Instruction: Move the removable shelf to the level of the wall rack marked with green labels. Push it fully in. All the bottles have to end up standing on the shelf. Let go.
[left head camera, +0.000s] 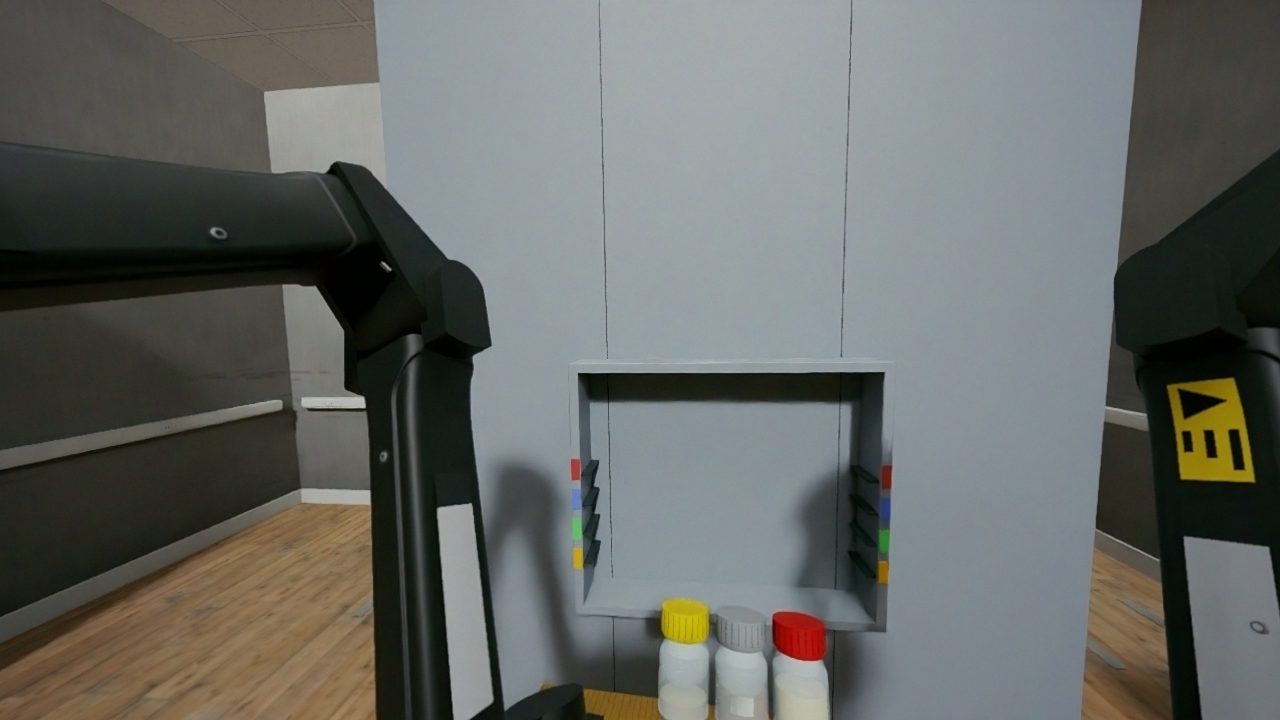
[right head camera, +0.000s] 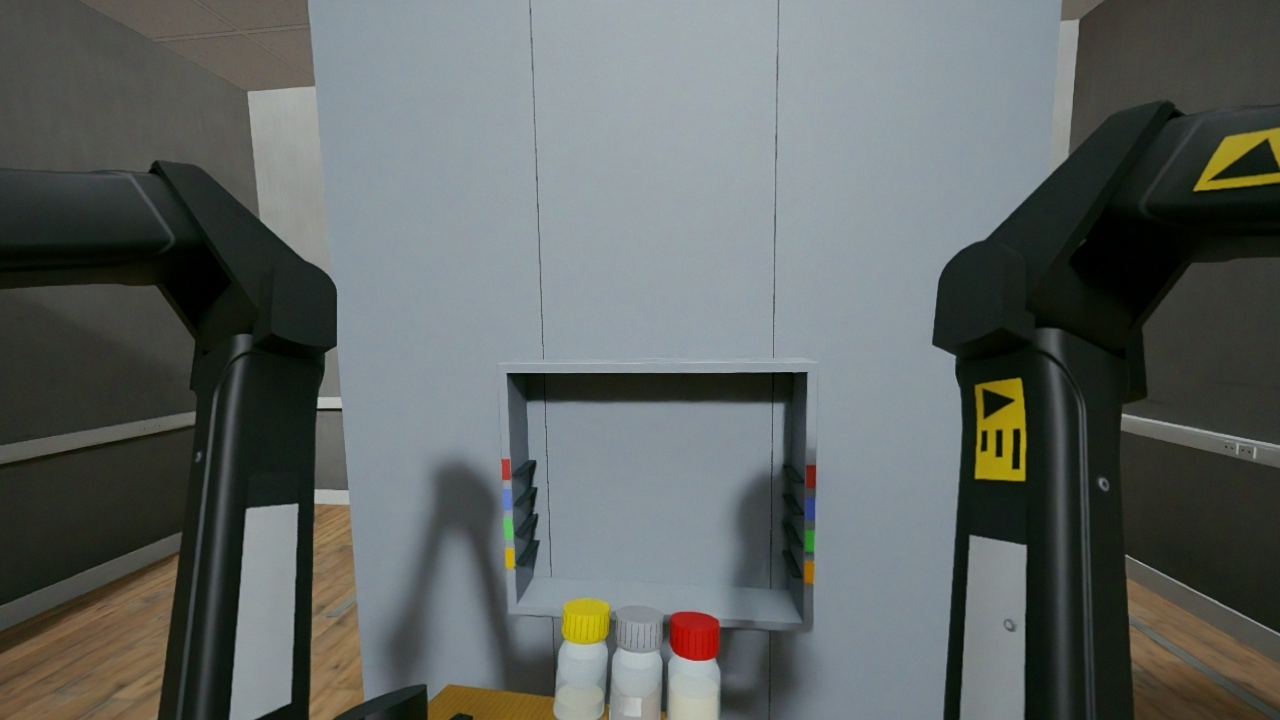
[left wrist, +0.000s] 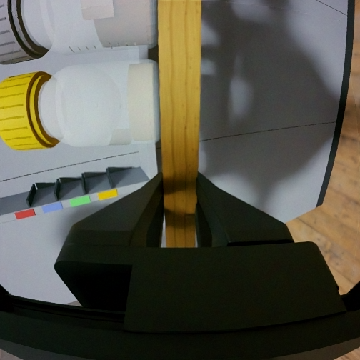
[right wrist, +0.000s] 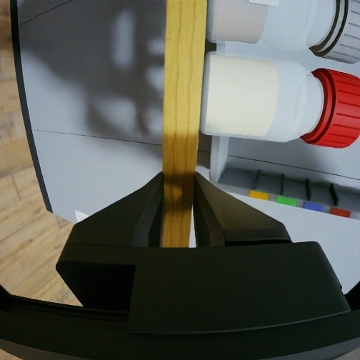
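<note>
The wooden shelf (left head camera: 617, 704) (right head camera: 492, 702) (left wrist: 180, 100) (right wrist: 185, 90) is held outside the wall rack (left head camera: 729, 366) (right head camera: 657, 366), appearing below its lowest, yellow-orange labels. Green labels (left head camera: 577, 529) (right head camera: 508, 529) (left wrist: 80, 200) (right wrist: 286, 200) mark the second level from the bottom. The yellow-capped bottle (left head camera: 684, 662) (right head camera: 581, 662) (left wrist: 85, 107), grey-capped bottle (left head camera: 741, 671) (right head camera: 637, 671) and red-capped bottle (left head camera: 800, 671) (right head camera: 694, 671) (right wrist: 250, 97) stand upright on the shelf. My left gripper (left wrist: 178, 180) is shut on one shelf end, my right gripper (right wrist: 178, 180) on the other. The head views cut off the shelf's front.
The rack is an open grey frame on a grey wall panel, with dark slanted supports (left head camera: 591, 523) (right head camera: 527, 523) inside both side walls. Red and blue labels mark the two levels above green. Both arms reach down at the sides of the rack.
</note>
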